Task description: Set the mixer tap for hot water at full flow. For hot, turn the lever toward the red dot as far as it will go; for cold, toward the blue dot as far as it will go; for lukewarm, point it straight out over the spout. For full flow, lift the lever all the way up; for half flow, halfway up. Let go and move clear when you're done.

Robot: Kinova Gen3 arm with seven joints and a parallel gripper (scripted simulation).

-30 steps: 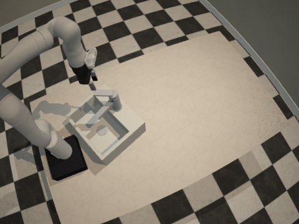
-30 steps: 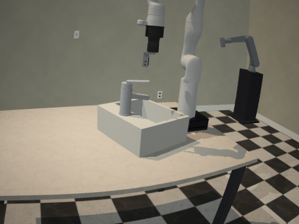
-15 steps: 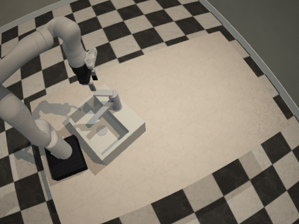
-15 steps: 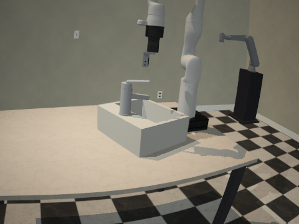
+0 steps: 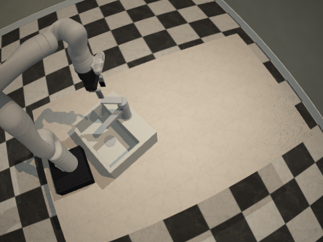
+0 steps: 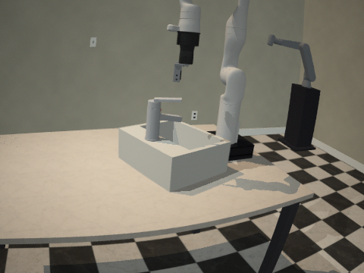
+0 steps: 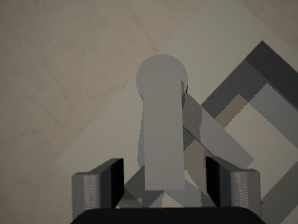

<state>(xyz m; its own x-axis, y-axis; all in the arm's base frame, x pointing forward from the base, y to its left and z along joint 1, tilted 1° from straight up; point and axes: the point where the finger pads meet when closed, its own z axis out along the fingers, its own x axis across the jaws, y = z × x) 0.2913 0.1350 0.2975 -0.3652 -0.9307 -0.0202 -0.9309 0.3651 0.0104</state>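
The lever lies 20 mm ahead of my hand, 10 mm to the right of it and 90 mm below it. Round my hand: white sink basin (40 mm behind, 70 mm to the right, 320 mm below).
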